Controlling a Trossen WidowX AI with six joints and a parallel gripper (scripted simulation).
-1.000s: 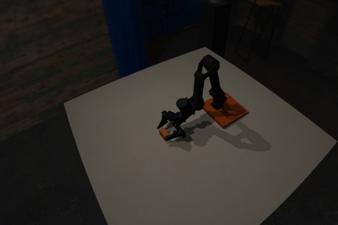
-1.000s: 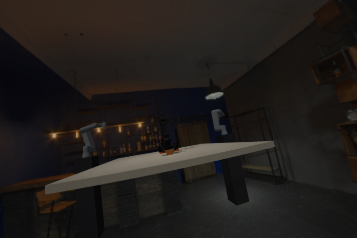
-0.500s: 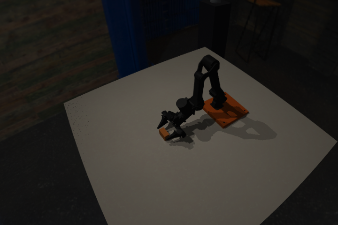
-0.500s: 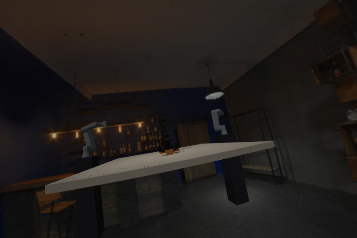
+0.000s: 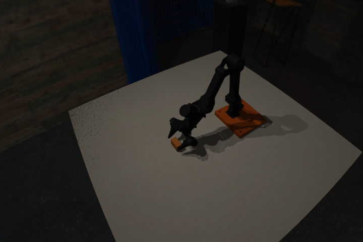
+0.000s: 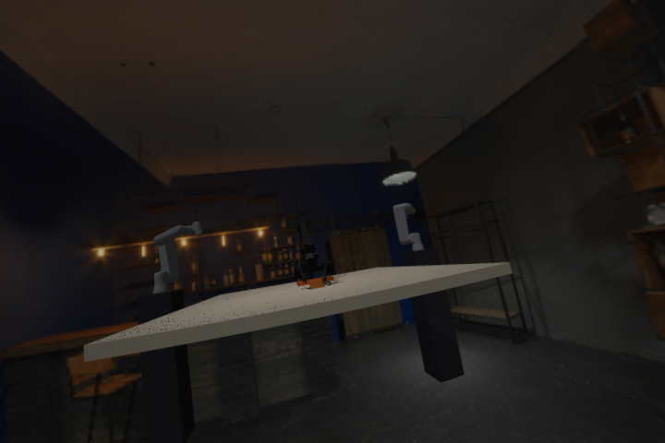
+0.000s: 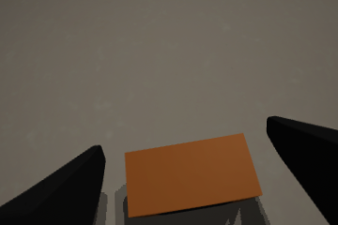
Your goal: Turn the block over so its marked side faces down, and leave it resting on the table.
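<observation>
The orange block is 30 mm behind my gripper tip and 10 mm below it.
</observation>
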